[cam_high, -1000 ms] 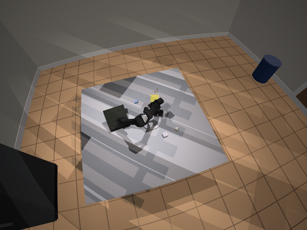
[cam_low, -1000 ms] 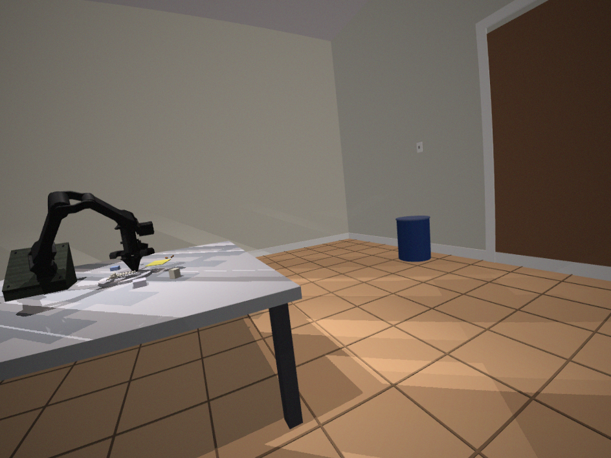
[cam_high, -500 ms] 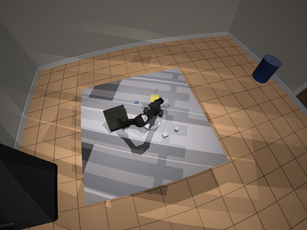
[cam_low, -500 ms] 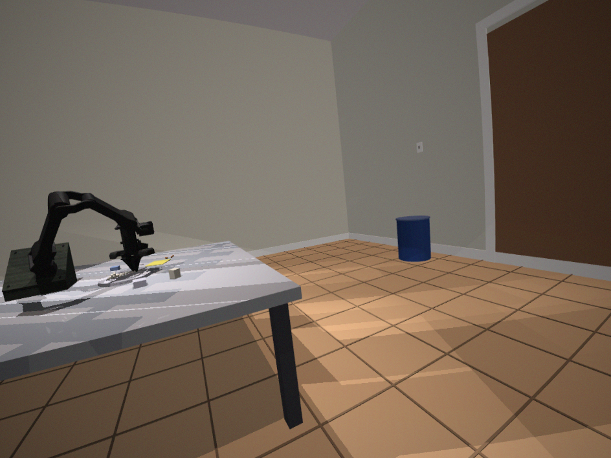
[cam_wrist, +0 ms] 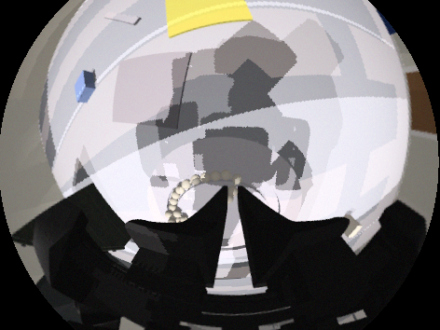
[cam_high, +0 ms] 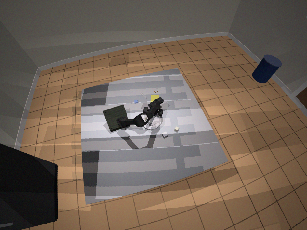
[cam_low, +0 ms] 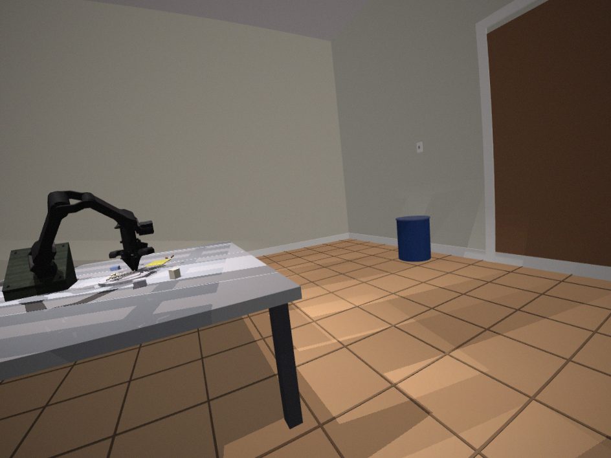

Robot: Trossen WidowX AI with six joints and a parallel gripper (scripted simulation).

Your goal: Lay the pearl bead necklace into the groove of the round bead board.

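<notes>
Right now my gripper tip is 4 cm past the round bead board, 4 cm to the left of it and 1 cm above it. Also, from my gripper tip: yellow pad: 9 cm ahead, 21 cm to the left, 2 cm below; then grey card: 3 cm behind, 14 cm to the left, 2 cm below; then white block: 3 cm ahead, 23 cm to the right, 1 cm below.
</notes>
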